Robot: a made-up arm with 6 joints. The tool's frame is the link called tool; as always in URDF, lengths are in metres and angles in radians. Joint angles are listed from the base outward. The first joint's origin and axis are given. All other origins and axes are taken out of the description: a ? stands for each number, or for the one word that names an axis. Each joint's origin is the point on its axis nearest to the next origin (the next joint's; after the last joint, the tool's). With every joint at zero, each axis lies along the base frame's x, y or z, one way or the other. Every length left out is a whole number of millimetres.
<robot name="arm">
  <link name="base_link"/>
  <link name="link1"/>
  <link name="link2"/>
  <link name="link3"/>
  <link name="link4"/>
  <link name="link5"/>
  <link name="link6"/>
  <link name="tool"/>
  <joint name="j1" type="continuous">
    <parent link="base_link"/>
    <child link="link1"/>
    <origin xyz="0.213 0 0.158" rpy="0 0 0"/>
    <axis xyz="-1 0 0"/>
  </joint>
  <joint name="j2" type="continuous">
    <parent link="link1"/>
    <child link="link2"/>
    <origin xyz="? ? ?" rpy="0 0 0"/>
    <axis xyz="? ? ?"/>
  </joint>
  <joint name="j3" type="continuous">
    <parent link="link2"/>
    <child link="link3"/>
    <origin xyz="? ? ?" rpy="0 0 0"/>
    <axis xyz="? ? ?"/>
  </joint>
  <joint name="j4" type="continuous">
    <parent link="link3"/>
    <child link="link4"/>
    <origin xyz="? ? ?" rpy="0 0 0"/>
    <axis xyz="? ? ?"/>
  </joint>
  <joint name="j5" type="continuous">
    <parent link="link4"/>
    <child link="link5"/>
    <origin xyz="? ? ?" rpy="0 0 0"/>
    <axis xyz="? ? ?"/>
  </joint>
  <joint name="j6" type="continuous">
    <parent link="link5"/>
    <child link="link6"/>
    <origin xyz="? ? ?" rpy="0 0 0"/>
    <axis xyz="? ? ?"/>
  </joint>
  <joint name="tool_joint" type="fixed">
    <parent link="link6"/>
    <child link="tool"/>
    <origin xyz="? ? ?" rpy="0 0 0"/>
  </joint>
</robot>
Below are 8 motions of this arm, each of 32 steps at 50 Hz.
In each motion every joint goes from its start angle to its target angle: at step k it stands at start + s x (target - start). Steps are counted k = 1, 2, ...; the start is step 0. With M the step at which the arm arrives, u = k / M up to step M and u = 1 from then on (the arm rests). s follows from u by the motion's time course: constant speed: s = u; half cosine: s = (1 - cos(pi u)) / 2; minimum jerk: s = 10 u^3 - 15 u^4 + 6 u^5.
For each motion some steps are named. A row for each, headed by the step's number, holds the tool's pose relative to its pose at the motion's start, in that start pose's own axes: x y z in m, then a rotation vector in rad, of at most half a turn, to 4 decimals.
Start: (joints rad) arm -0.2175 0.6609 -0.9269 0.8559 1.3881 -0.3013
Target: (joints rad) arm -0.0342 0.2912 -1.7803 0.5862 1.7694 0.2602
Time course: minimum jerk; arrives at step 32
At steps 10, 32:
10: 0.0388 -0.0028 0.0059 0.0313 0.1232 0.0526
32: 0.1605 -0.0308 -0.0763 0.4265 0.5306 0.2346

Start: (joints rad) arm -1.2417 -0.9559 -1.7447 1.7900 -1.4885 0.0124
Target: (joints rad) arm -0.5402 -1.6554 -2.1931 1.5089 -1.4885 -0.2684
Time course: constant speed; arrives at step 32
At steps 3, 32:
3: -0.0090 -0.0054 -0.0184 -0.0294 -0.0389 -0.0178
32: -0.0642 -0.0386 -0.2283 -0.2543 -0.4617 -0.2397

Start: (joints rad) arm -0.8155 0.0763 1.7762 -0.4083 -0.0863 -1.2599
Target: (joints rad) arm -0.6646 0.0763 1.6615 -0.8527 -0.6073 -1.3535
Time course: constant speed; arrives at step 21
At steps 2, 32:
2: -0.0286 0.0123 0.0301 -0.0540 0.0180 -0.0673
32: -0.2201 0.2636 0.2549 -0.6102 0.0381 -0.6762

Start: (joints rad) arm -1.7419 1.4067 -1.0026 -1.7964 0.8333 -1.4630
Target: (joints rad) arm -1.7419 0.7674 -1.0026 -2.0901 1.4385 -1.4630
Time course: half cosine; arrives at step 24
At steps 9, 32:
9: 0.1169 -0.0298 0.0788 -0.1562 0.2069 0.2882
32: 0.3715 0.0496 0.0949 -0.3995 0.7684 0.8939

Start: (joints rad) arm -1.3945 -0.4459 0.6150 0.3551 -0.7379 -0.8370
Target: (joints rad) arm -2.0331 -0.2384 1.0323 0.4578 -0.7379 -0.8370
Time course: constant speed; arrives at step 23
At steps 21, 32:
21: 0.1048 -0.0732 -0.0135 0.3760 0.4022 0.2394
32: 0.1144 -0.0770 -0.0226 0.4172 0.4365 0.2615

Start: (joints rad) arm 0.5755 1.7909 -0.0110 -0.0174 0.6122 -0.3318
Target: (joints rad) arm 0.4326 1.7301 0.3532 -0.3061 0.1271 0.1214
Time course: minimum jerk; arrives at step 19
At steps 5, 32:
5: -0.0019 0.0007 0.0057 0.0309 0.0263 0.0400
32: -0.0040 -0.0066 0.0498 0.2013 0.2039 0.3600

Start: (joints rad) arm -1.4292 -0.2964 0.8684 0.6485 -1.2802 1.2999
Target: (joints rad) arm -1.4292 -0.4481 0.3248 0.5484 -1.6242 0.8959
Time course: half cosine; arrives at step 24
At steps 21, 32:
21: 0.1082 0.1018 -0.0794 -0.1969 -0.0587 -1.2162
32: 0.1161 0.1054 -0.0827 -0.2032 -0.0625 -1.2650

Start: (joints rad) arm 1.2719 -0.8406 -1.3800 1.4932 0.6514 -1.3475
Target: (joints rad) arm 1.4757 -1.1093 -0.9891 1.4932 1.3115 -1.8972
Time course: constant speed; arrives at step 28
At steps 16, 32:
16: 0.1216 -0.0497 -0.0212 0.1541 0.1658 0.0691
32: 0.2102 -0.0556 -0.0650 0.2778 0.2827 0.1147

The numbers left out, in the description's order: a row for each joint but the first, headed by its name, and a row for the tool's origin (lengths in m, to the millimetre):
j2: xyz 0 0.055 -0.022, axis -1 0 0
j3: xyz 0 -0.026 -0.045, axis 0 0 1
j4: xyz -0.101 0.223 0, axis 0 -1 0
j5: xyz -0.02 0 -0.012, axis 0 0 1
j6: xyz -0.25 0.08 0, axis 0 0 1
tool: xyz -0.02 -0.227 0

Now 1 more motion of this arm.
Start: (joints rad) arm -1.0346 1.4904 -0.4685 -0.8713 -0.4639 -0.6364
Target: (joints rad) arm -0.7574 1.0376 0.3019 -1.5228 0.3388 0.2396
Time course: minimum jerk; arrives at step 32
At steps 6, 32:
6: 0.0319 -0.0256 0.0075 -0.0428 -0.0038 0.1116
32: 0.4978 0.0899 0.1174 -0.9619 0.5274 1.9917

